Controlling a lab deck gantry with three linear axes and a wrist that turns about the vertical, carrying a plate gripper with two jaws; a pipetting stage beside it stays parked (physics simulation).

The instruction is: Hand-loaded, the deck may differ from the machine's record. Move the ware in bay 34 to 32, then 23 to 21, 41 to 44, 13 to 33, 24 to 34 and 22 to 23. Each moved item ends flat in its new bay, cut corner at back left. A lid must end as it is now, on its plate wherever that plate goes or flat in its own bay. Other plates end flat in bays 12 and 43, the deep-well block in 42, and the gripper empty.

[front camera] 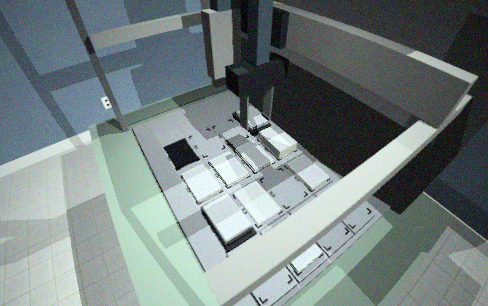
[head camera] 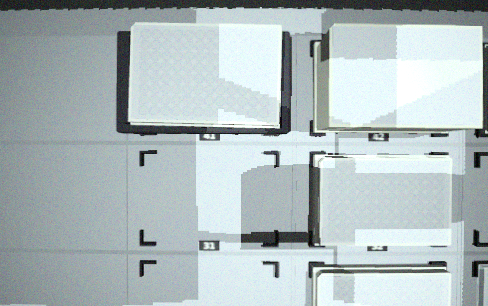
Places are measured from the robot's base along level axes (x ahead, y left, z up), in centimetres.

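Pixels of known places: gripper, fingertip midpoint: (front camera: 255, 122); robot's base, origin of the base link: (front camera: 164, 148).
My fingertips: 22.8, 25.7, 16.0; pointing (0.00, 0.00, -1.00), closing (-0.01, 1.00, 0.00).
Observation:
For each thing: its top centre in the pictures, then the offset to it from my fingertips, as dx, dy, dz. "*": a spot on its surface instead.
- welled plate, middle of its top: (head camera: 386, 201) (front camera: 254, 153) +0.0, +0.0, -14.6
- deep-well block, middle of its top: (head camera: 407, 75) (front camera: 277, 137) +0.0, +10.7, -11.8
- bay 22, surface spot: (head camera: 390, 290) (front camera: 235, 164) * +0.5, -8.2, -14.6
- bay 23, surface spot: (front camera: 257, 201) * +16.6, -10.8, -14.4
- bay 12, surface spot: (front camera: 200, 183) * +0.9, -21.9, -14.6
- bay 43, surface spot: (front camera: 309, 172) * +17.5, +10.5, -14.6
- bay 24, surface spot: (front camera: 306, 258) * +37.7, -11.0, -13.1
- black item, middle of its top: (front camera: 180, 152) -16.4, -21.4, -15.2
- Bay 31's label, surface spot: (head camera: 209, 245) * -16.4, -4.6, -16.0
My gripper (front camera: 256, 122) hangs raised near bays 32 and 41 with its jaws apart and empty; it does not show in the head view. A welled plate (front camera: 254, 154) (head camera: 385, 200) lies flat in bay 32, cut corner at back left. A plate (front camera: 260, 120) (head camera: 175, 75) sits on a dark base in bay 41. The deep-well block (front camera: 277, 141) (head camera: 435, 80) stands in bay 42. Plates stand in bay 22 (front camera: 229, 167) (head camera: 390, 290), bay 23 (front camera: 257, 201), bay 12 (front camera: 200, 183), bay 43 (front camera: 309, 172), bay 24 (front camera: 306, 258) and, on a dark base, bay 13 (front camera: 227, 217). Lids cannot be made out.
A black item (front camera: 181, 153) lies in bay 11. Bay 31's label (head camera: 209, 245) and corner marks show beside the plate in bay 32. A pale frame beam (front camera: 320, 207) crosses the front view and hides part of the deck near bays 24 and 33.

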